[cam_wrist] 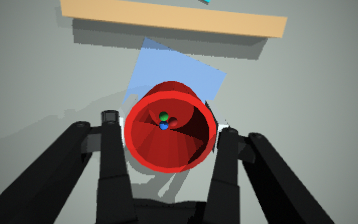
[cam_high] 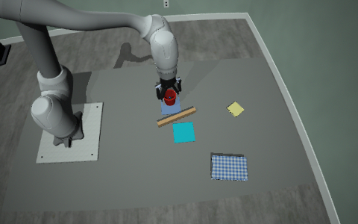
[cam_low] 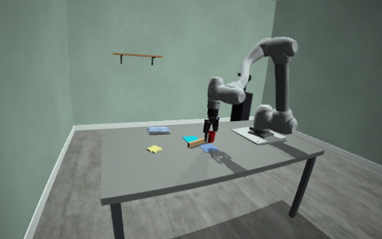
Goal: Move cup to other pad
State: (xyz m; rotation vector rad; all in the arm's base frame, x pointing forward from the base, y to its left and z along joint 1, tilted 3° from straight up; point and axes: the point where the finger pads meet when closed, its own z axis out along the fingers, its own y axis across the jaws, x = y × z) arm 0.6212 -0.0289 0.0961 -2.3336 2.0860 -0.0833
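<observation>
My gripper is now 90 mm to the left of the wooden rail, 80 mm above it and 10 mm short of it. The rest, counted from my hand: red cup (20 mm below).
</observation>
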